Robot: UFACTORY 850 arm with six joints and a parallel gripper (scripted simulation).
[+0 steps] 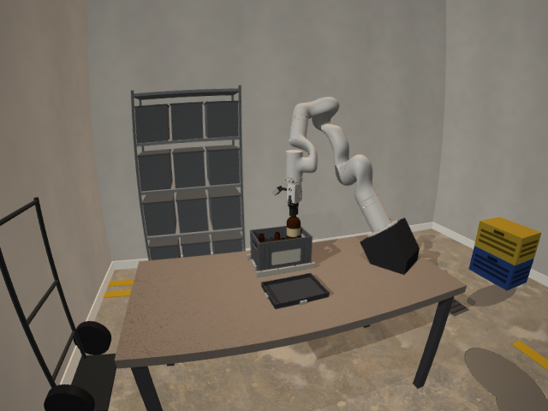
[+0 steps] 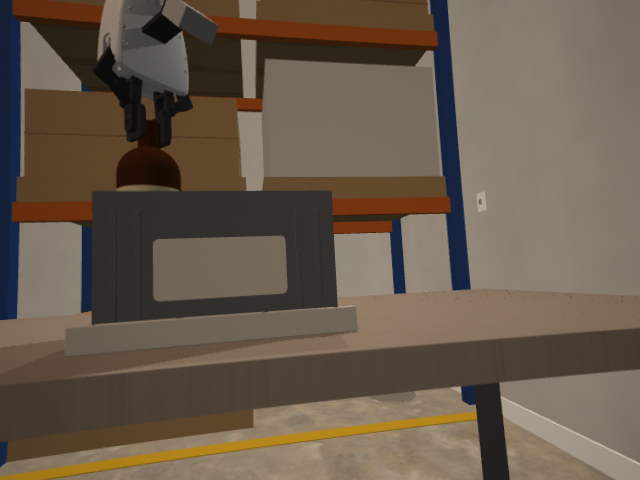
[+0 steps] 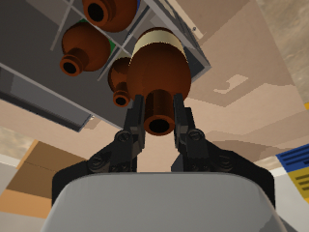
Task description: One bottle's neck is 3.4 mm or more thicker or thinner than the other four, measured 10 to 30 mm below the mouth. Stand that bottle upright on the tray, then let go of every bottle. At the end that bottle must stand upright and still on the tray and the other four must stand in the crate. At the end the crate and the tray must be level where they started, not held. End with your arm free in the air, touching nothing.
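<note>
Right now my hand is 70 mm above the bottle. Also, from my hand: black tray (190 mm ahead, 290 mm to the left, 260 mm below); then dark grey crate (100 mm ahead, 20 mm to the left, 180 mm below).
</note>
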